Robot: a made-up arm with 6 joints. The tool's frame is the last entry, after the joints.
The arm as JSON. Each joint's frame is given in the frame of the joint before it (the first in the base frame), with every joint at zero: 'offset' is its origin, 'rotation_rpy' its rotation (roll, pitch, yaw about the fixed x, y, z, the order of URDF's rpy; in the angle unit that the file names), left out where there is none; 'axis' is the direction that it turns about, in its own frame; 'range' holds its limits. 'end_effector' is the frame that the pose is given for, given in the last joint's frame.
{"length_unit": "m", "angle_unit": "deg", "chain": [
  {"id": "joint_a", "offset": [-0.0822, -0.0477, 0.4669], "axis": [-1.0, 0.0, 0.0], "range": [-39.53, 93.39]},
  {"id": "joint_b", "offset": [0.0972, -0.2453, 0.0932], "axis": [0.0, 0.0, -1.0], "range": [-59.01, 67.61]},
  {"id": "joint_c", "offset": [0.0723, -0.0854, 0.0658], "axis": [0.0, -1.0, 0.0], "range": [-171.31, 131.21]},
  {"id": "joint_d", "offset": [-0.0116, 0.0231, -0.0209], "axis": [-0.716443, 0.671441, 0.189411], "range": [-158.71, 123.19]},
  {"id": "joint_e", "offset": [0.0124, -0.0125, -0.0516], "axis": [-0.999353, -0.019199, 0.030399], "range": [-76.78, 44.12]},
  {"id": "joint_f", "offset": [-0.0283, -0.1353, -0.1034], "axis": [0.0, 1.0, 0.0], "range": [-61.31, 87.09]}
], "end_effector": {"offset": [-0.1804, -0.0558, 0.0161], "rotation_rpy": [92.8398, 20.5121, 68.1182]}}
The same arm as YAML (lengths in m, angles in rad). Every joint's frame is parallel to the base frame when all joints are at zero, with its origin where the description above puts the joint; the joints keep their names.
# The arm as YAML. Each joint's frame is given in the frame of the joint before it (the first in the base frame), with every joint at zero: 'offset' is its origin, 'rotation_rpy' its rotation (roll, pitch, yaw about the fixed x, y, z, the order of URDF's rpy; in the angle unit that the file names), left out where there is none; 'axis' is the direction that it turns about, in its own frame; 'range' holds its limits. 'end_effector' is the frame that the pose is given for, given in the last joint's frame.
length_unit: m
angle_unit: rad
chain:
  - id: joint_a
    offset: [-0.0822, -0.0477, 0.4669]
    axis: [-1.0, 0.0, 0.0]
    range: [-0.6899, 1.63]
  - id: joint_b
    offset: [0.0972, -0.2453, 0.0932]
    axis: [0.0, 0.0, -1.0]
    range: [-1.0299, 1.18]
  - id: joint_c
    offset: [0.0723, -0.0854, 0.0658]
    axis: [0.0, -1.0, 0.0]
    range: [-2.9899, 2.29]
  - id: joint_d
    offset: [-0.0116, 0.0231, -0.0209]
    axis: [-0.716443, 0.671441, 0.189411]
    range: [-2.77, 2.1501]
  - id: joint_e
    offset: [0.0124, -0.0125, -0.0516]
    axis: [-0.999353, -0.019199, 0.030399]
    range: [-1.3401, 0.77]
  - id: joint_f
    offset: [-0.0283, -0.1353, -0.1034]
    axis: [0.0, 1.0, 0.0]
    range: [-1.0701, 1.52]
end_effector:
  offset: [-0.1804, -0.0558, 0.0161]
  rotation_rpy: [1.6204, 0.358, 1.1889]

